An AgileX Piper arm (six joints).
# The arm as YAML. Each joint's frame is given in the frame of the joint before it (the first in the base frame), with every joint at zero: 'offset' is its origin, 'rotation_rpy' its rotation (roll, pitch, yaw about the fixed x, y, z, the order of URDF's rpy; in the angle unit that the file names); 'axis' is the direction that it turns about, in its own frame. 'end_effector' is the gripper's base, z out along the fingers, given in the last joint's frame.
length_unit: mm
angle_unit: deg
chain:
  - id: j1
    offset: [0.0, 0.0, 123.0]
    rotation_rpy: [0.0, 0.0, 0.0]
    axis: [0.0, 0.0, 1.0]
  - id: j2
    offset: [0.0, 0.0, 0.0]
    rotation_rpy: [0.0, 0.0, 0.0]
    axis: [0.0, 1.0, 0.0]
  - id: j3
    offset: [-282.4, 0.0, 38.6]
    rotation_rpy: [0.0, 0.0, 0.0]
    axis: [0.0, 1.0, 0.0]
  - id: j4
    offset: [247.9, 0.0, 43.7]
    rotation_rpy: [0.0, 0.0, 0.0]
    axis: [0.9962, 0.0, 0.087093]
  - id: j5
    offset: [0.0, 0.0, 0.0]
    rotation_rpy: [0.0, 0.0, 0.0]
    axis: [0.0, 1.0, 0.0]
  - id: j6
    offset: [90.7, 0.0, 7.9]
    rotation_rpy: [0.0, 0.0, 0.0]
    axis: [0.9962, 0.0, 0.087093]
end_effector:
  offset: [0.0, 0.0, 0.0]
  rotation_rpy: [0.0, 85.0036, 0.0]
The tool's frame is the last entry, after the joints.
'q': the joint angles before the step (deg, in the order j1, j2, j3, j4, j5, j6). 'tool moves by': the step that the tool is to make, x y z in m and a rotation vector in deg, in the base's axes. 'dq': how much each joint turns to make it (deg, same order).
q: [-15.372 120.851 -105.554 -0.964 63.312 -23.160]
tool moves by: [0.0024 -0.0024 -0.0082 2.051 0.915 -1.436]
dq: [-0.491 1.420 -0.711 1.574 0.726 0.677]
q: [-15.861 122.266 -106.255 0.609 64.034 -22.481]
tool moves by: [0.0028 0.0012 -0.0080 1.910 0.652 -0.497]
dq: [-0.057 1.202 -0.351 1.660 0.297 0.122]
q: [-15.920 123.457 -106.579 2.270 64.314 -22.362]
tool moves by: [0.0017 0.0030 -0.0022 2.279 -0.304 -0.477]
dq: [0.003 0.378 -0.143 2.324 0.097 0.003]
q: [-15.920 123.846 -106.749 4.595 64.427 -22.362]
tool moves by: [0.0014 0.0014 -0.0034 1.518 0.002 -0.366]
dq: [-0.050 0.484 -0.063 1.494 -0.002 -0.003]
